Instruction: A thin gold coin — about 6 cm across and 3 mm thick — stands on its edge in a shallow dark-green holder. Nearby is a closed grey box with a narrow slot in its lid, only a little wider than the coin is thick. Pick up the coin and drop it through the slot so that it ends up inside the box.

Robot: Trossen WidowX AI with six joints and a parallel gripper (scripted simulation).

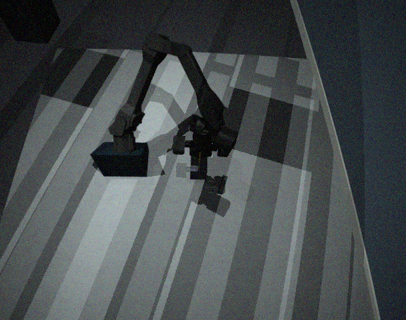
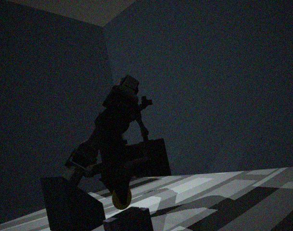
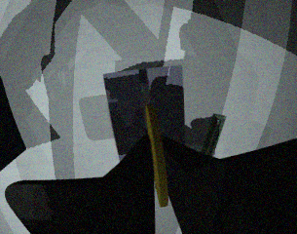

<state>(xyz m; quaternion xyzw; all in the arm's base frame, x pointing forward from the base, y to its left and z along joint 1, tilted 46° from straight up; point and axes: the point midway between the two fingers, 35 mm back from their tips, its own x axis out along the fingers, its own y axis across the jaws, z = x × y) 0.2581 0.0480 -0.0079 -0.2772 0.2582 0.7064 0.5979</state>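
My gripper tip is now 2 cm below the gold coin.
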